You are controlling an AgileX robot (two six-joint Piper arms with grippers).
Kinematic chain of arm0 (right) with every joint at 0, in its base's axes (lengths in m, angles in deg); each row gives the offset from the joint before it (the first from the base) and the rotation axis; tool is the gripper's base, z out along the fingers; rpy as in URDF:
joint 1: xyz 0 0 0.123 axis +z
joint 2: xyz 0 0 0 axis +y
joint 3: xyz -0.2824 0 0.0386 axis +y
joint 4: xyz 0.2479 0 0.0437 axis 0.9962 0 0.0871
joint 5: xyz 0 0 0 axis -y
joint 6: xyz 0.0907 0 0.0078 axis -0.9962 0 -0.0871
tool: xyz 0 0 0 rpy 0 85 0
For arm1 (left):
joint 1: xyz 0 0 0.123 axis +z
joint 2: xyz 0 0 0 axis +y
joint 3: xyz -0.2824 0 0.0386 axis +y
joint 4: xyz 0.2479 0 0.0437 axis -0.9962 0 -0.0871
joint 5: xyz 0 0 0 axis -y
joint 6: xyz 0.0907 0 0.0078 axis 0.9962 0 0.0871
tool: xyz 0 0 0 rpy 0 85 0
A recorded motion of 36 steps. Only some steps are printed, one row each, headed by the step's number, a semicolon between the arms.
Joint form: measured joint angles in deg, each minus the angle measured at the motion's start. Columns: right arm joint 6, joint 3, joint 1, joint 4, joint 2, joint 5; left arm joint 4, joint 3, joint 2, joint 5, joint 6, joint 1.
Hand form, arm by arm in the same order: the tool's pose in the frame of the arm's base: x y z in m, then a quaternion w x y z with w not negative. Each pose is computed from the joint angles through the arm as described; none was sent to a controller.
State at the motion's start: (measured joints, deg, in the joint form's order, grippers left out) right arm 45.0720 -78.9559 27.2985 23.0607 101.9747 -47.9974; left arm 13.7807 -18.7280 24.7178 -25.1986 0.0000 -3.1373
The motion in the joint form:
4: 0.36 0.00 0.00 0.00 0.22 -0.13; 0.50 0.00 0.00 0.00 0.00 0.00
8: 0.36 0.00 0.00 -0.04 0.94 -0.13; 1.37 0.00 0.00 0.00 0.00 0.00
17: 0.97 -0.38 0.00 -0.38 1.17 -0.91; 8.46 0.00 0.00 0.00 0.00 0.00
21: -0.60 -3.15 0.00 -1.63 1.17 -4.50; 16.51 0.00 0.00 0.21 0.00 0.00
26: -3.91 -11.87 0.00 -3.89 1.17 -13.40; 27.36 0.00 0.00 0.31 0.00 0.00
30: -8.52 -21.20 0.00 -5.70 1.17 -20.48; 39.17 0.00 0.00 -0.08 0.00 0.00
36: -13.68 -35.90 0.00 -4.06 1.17 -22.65; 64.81 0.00 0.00 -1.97 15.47 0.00
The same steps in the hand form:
4: 0.3259 0.1981 0.2549 0.22541 -0.48803 0.83164 0.13924; 0.0917 -0.0146 0.2546 0.52137 -0.04443 0.84387 -0.11868
8: 0.3274 0.1988 0.2501 0.21932 -0.48807 0.83324 0.13928; 0.0917 -0.0152 0.2548 0.52069 -0.04854 0.84315 -0.12499
17: 0.3276 0.1989 0.2499 0.21468 -0.49577 0.83023 0.13727; 0.0915 -0.0197 0.2563 0.51397 -0.08192 0.83553 -0.17608
21: 0.3286 0.1993 0.2610 0.20570 -0.49801 0.83123 0.13684; 0.0914 -0.0245 0.2590 0.50548 -0.11985 0.82208 -0.23303
26: 0.3317 0.2007 0.2986 0.19987 -0.50267 0.83010 0.13528; 0.0912 -0.0303 0.2634 0.48873 -0.16985 0.79840 -0.30799
30: 0.3330 0.2003 0.3403 0.21293 -0.49006 0.83491 0.13201; 0.0907 -0.0361 0.2688 0.46214 -0.22098 0.76656 -0.38728
36: 0.3318 0.2027 0.4131 0.31100 -0.45629 0.81937 0.15401; 0.0891 -0.0458 0.2841 0.45311 -0.22306 0.70929 -0.49177

